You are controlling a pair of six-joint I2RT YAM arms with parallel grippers.
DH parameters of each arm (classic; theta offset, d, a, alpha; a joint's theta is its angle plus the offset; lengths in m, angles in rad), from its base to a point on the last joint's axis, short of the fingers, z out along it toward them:
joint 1: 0 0.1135 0.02 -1.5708
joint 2: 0 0 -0.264 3.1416
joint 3: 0.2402 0 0.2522 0
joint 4: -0.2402 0 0.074 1.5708
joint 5: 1.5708 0 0 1.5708
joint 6: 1.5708 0.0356 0 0
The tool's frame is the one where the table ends.
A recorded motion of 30 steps. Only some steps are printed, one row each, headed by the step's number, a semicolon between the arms.
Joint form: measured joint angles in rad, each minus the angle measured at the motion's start. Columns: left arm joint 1, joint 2, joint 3, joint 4, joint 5, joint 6; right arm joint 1, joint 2, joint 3, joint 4, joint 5, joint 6.
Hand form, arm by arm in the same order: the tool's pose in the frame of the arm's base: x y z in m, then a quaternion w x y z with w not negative. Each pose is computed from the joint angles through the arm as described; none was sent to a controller.
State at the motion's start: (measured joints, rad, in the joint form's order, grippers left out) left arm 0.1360 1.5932 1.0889 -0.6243 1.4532 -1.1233; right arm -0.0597 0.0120 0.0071 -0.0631 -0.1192 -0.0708
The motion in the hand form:
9: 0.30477 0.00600 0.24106 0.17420 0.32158 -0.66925 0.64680; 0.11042 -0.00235 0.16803 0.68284 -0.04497 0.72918 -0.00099
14: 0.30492 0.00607 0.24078 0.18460 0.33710 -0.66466 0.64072; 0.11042 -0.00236 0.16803 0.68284 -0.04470 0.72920 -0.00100
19: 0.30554 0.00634 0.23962 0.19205 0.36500 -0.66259 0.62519; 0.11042 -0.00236 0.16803 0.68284 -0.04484 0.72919 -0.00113
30: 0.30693 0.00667 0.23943 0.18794 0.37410 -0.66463 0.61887; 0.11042 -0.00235 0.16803 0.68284 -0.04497 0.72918 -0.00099
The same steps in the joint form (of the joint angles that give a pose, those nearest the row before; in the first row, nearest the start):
9: 0.0000 0.0000 0.0000 0.0001 0.0038 -0.0325; -0.0001 0.0000 0.0000 0.0000 -0.0004 -0.0004
14: 0.0000 0.0000 0.0000 0.0002 -0.0053 -0.0719; 0.0000 0.0000 0.0000 0.0000 0.0000 0.0000
19: 0.0000 0.0000 0.0000 0.0016 -0.0431 -0.1271; 0.0000 0.0000 0.0000 0.0000 0.0000 -0.0004
30: 0.0000 0.0000 0.0000 0.0164 -0.0656 -0.1495; -0.0001 0.0000 0.0000 0.0000 -0.0004 -0.0004

